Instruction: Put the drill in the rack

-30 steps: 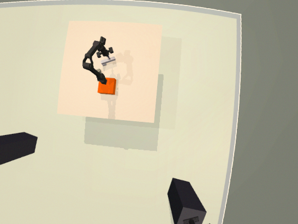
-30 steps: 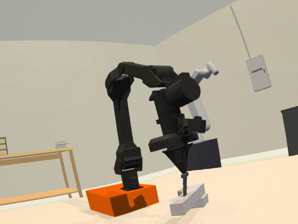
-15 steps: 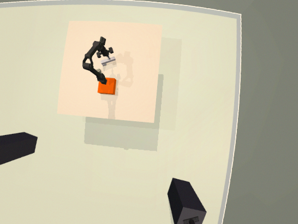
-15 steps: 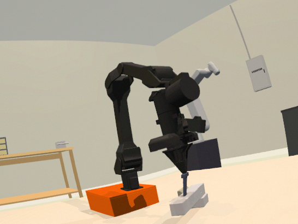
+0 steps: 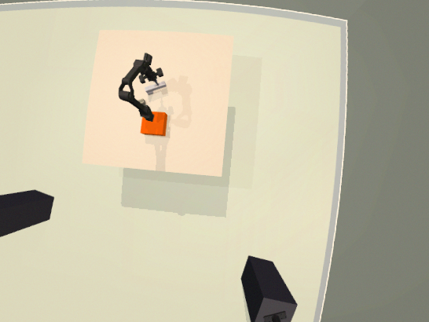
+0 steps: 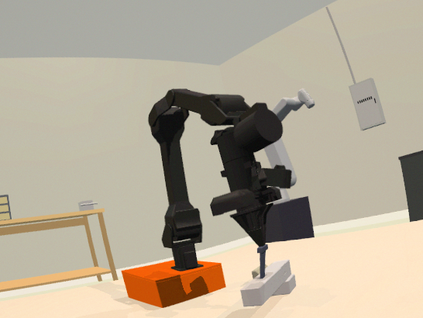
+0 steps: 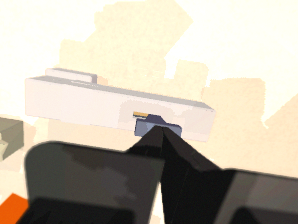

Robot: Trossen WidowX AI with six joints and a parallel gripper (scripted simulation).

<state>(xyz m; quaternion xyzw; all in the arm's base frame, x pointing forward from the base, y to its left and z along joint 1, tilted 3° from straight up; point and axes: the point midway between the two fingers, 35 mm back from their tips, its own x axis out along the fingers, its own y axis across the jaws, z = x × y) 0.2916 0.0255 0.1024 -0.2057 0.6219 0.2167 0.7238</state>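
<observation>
The blue key is 30 mm below my gripper tip. Also, from my gripper tip: drill 40 mm behind, 40 mm to the left, 80 mm below; then rack 180 mm behind, 120 mm to the left, 110 mm below.
</observation>
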